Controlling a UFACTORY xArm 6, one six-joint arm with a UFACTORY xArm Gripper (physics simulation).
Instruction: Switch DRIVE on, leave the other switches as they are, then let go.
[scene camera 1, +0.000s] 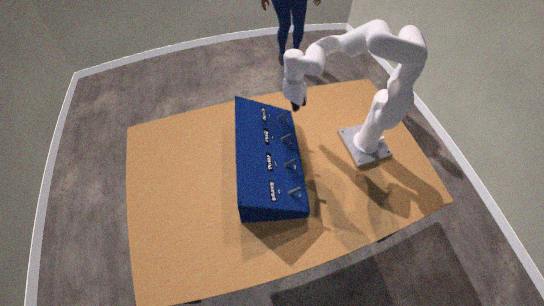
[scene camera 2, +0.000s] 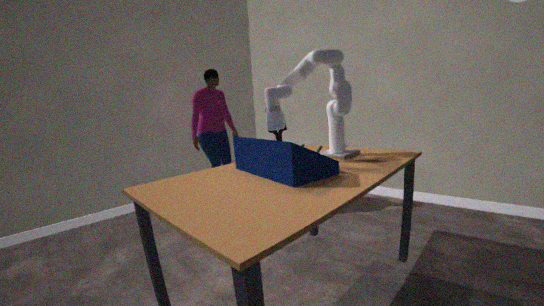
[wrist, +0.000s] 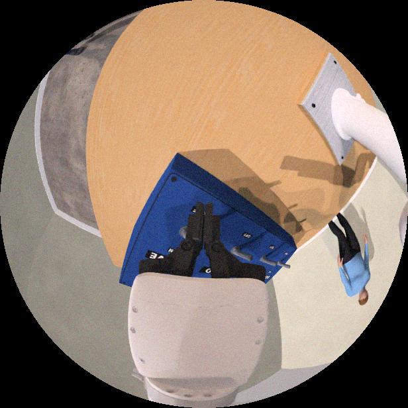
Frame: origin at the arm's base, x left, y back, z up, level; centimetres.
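Seen in the pictures: gripper, fingertip midpoint: (scene camera 1: 296, 109); arm's base, origin of the base link: (scene camera 1: 365, 143) (scene camera 2: 337, 152).
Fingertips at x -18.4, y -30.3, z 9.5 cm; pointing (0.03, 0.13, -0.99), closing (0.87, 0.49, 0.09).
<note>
Offsets run from my fingertips to a thing's middle. Level surfaces: height alone.
The blue switch box @(dx +17.6, dy -17.9, dz -5.4 cm) (scene camera 1: 255, 175) (scene camera 2: 265, 160) (wrist: 187, 192) has four levers. The DRIVE label @(dx -0.1, dy -14.5, dz +0.4 cm) (scene camera 1: 263, 114) (wrist: 156, 255) is blurred in scene camera 1 and partly covered in the wrist view. The DRIVE lever @(dx +1.3, dy -6.3, dz -0.5 cm) (scene camera 1: 283, 117) (wrist: 183, 233) is at the far end; it seems to lean like the other levers in scene camera 1. Its exact position is hard to tell. My gripper (scene camera 1: 296, 108) (scene camera 2: 279, 138) (wrist: 204, 210) is shut and empty. Its tips show over the OFF marking side of DRIVE in the wrist view, beside the lever; contact cannot be told.
The FEED lever @(dx +13.1, dy -8.3, dz -0.5 cm) (scene camera 1: 286, 139) (wrist: 242, 253), PUMP lever @(dx +24.9, dy -10.2, dz -0.5 cm) (scene camera 1: 291, 164) and BRAKE lever @(dx +36.8, dy -12.2, dz -0.5 cm) (scene camera 1: 295, 192) stand in a row along the box. The box rests on the wooden table @(dz -11.7 cm) (scene camera 1: 175, 200) (scene camera 2: 200, 200) (wrist: 200, 75). The robot's base plate (scene camera 1: 350, 137) (wrist: 320, 100) is beside it. A person (scene camera 2: 211, 117) stands behind the table.
</note>
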